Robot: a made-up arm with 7 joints. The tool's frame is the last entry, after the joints.
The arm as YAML. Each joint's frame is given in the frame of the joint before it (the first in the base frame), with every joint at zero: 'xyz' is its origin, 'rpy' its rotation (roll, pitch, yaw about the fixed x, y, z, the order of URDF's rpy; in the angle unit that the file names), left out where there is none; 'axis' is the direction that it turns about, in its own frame. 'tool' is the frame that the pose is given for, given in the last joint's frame.
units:
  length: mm
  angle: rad
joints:
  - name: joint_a
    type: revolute
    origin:
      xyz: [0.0, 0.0, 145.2]
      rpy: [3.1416, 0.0, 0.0]
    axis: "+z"
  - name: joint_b
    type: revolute
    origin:
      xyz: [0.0, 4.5, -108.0]
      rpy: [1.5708, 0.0, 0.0]
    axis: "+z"
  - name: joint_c
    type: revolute
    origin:
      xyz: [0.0, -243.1, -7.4]
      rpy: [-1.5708, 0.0, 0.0]
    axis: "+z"
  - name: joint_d
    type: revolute
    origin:
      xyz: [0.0, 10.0, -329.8]
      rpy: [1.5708, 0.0, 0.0]
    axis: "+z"
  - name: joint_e
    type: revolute
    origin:
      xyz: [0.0, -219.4, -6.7]
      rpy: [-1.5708, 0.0, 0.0]
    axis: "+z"
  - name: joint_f
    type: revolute
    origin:
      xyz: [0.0, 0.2, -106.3]
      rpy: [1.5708, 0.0, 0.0]
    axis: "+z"
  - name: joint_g
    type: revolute
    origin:
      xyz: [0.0, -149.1, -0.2]
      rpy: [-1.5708, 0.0, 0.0]
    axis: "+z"
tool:
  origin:
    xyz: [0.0, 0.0, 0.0]
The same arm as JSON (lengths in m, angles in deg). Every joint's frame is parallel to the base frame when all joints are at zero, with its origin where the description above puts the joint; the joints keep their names.
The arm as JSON. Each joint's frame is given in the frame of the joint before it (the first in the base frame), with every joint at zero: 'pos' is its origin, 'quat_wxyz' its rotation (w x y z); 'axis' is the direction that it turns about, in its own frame. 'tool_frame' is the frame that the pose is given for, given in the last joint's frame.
{
  "length_unit": "m",
  "angle_unit": "deg",
  "joints": [
    {
      "joint": "joint_a",
      "pos": [
        0.0,
        0.0,
        0.1452
      ],
      "quat_wxyz": [
        1.0,
        0.0,
        0.0,
        0.0
      ],
      "axis": "-z"
    },
    {
      "joint": "joint_b",
      "pos": [
        0.0,
        -0.0045,
        0.108
      ],
      "quat_wxyz": [
        1.0,
        0.0,
        0.0,
        0.0
      ],
      "axis": "+y"
    },
    {
      "joint": "joint_c",
      "pos": [
        0.0,
        -0.0074,
        0.2431
      ],
      "quat_wxyz": [
        1.0,
        0.0,
        0.0,
        0.0
      ],
      "axis": "-z"
    },
    {
      "joint": "joint_d",
      "pos": [
        0.0,
        -0.01,
        0.3298
      ],
      "quat_wxyz": [
        1.0,
        0.0,
        0.0,
        0.0
      ],
      "axis": "+y"
    },
    {
      "joint": "joint_e",
      "pos": [
        0.0,
        -0.0067,
        0.2194
      ],
      "quat_wxyz": [
        1.0,
        0.0,
        0.0,
        0.0
      ],
      "axis": "-z"
    },
    {
      "joint": "joint_f",
      "pos": [
        0.0,
        -0.0002,
        0.1063
      ],
      "quat_wxyz": [
        1.0,
        0.0,
        0.0,
        0.0
      ],
      "axis": "+y"
    },
    {
      "joint": "joint_g",
      "pos": [
        0.0,
        -0.0002,
        0.1491
      ],
      "quat_wxyz": [
        1.0,
        0.0,
        0.0,
        0.0
      ],
      "axis": "-z"
    }
  ],
  "tool_frame": {
    "pos": [
      0.0,
      0.0,
      0.0
    ],
    "quat_wxyz": [
      0.000004,
      -0.999995,
      0.0,
      0.0
    ]
  }
}

